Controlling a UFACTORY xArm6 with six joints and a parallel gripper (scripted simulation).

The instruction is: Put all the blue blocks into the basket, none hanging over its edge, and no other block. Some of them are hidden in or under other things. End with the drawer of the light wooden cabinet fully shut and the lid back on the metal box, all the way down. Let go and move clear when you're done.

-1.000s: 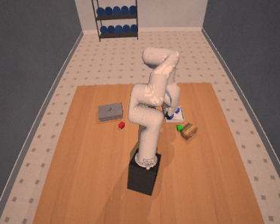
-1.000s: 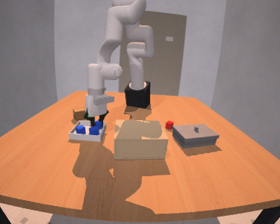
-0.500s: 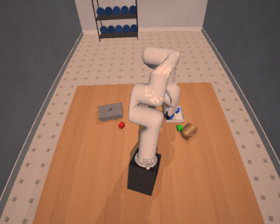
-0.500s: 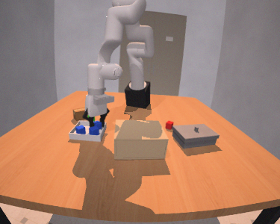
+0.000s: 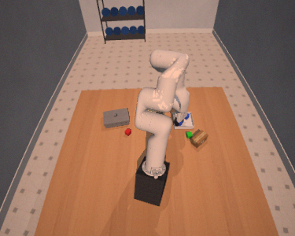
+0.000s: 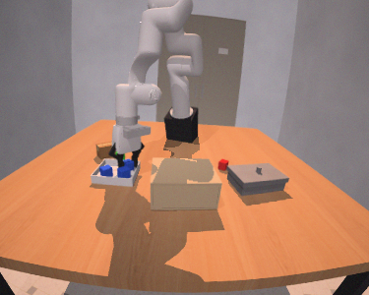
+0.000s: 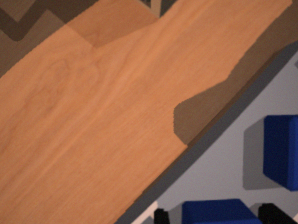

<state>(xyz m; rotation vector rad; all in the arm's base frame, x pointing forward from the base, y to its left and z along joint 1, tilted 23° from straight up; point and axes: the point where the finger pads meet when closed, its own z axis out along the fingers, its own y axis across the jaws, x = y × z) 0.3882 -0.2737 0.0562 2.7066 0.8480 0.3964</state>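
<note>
My hand is 40 mm to the left of the white basket, 30 mm short of it and 20 mm above it. The rest, counted from my hand: green block 120 mm behind, 40 mm to the right, 10 mm below; small brown box 170 mm behind, 90 mm to the right; drawer 170 mm to the left, 150 mm ahead, 10 mm above.
</note>
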